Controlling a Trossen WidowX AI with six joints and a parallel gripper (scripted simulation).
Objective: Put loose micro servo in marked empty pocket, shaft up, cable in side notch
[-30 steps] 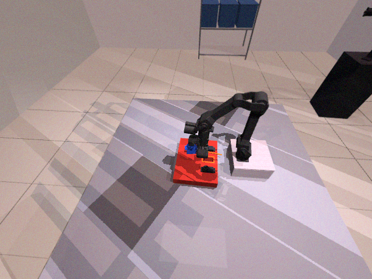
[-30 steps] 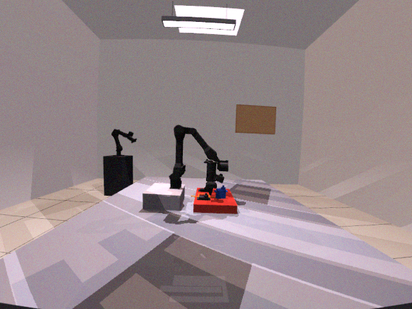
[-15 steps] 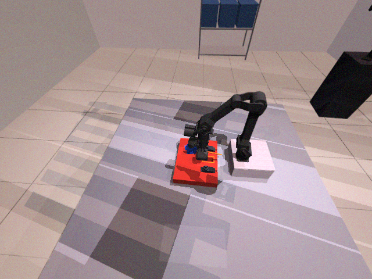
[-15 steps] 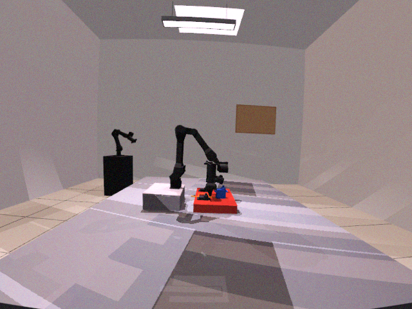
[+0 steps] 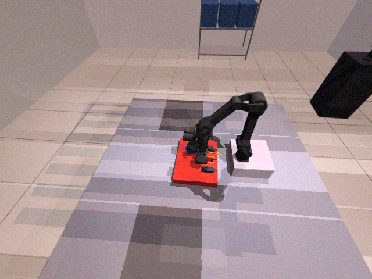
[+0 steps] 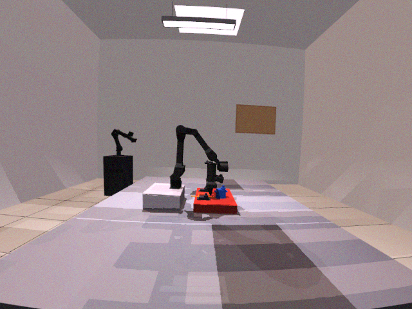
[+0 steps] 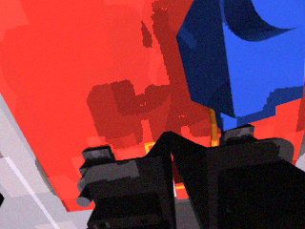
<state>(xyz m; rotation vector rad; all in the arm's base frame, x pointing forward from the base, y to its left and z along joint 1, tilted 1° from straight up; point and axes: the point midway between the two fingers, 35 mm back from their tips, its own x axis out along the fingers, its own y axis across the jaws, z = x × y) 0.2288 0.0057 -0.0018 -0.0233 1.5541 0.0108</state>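
Right now the red deck is 7 cm ahead of my gripper tip, 3 cm below it and 1 cm to the left of it.
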